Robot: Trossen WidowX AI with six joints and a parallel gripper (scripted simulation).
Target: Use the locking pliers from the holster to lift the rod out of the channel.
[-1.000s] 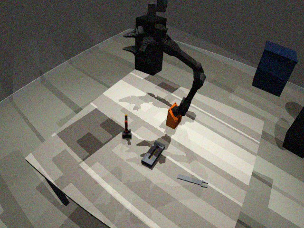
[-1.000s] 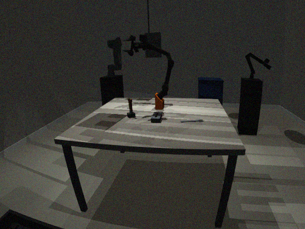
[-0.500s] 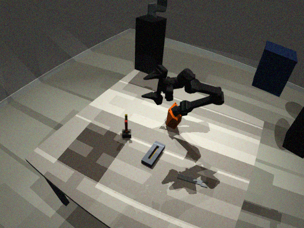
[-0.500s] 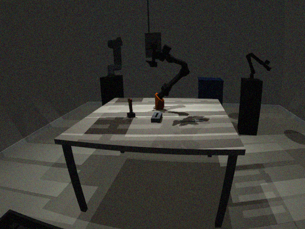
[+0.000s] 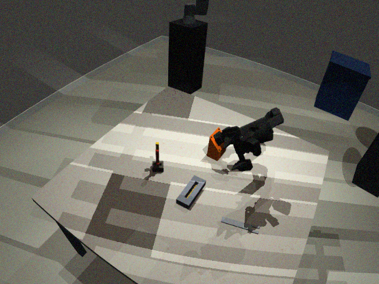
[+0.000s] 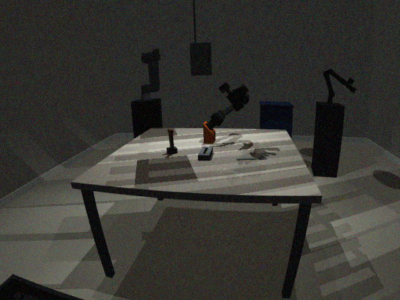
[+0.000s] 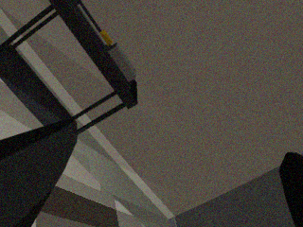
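My gripper tip is 41 cm to the left of the yellow handle, 28 cm above it and 4 cm past it. The rest, counted from my gripper tip: flat grey forked bar 38 cm below, 16 cm to the left, 3 cm behind; then thin yellow rod 37 cm below, 16 cm to the right, 2 cm behind; then grey channel block 36 cm below, 16 cm to the right, 1 cm behind.
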